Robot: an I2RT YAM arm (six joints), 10 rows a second.
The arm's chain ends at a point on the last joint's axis. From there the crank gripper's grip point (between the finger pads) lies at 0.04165 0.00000 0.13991 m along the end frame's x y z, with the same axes.
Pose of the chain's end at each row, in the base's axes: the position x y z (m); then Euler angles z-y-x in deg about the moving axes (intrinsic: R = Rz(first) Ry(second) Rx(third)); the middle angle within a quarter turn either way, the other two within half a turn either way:
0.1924, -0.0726, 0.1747, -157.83, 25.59, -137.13
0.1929, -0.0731, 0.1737, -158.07, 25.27, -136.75
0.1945, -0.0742, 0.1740, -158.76, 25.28, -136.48
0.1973, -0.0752, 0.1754, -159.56, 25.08, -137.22
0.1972, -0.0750, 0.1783, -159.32, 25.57, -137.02
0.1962, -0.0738, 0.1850, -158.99, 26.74, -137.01
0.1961, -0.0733, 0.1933, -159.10, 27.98, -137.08
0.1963, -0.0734, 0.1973, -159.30, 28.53, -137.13
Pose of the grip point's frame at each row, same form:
0.2345, -0.1582, 0.0642, -157.83, 25.59, -137.13
0.2341, -0.1598, 0.0638, -158.07, 25.27, -136.75
0.2347, -0.1619, 0.0645, -158.76, 25.28, -136.48
0.2359, -0.1622, 0.0647, -159.56, 25.08, -137.22
0.2371, -0.1619, 0.0680, -159.32, 25.57, -137.02
0.2387, -0.1597, 0.0749, -158.99, 26.74, -137.01
0.2406, -0.1583, 0.0833, -159.10, 27.98, -137.08
0.2415, -0.1581, 0.0873, -159.30, 28.53, -137.13

